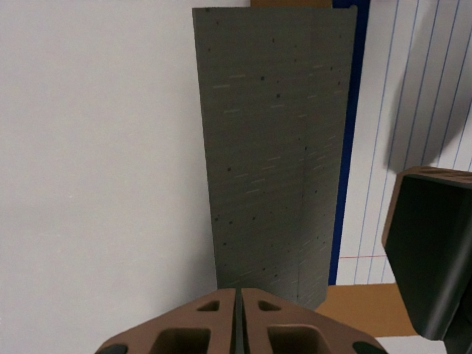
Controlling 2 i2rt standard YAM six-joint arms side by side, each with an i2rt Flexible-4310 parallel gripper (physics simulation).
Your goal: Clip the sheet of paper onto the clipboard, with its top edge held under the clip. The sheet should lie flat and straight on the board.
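Observation:
The clipboard's brown board (367, 310) shows at the lower right, and a strip of it shows at the top. The clip's wide dark grey plate (272, 135) fills the middle, with a narrow dark blue strip (350, 120) along its right side. The ruled sheet of paper (377, 130) lies on the board to the right, its blue lines running nearly along the clip. The clip side hides whether its edge is under the clip. My left gripper (239, 303) is shut, its tips over the near end of the grey plate. Part of my right gripper, a dark finger, is over the sheet at the right; its opening is hidden.
A pale table top (100, 150) extends to the left of the clip and shows below the board's edge. A broad shadow falls across the sheet at the upper right.

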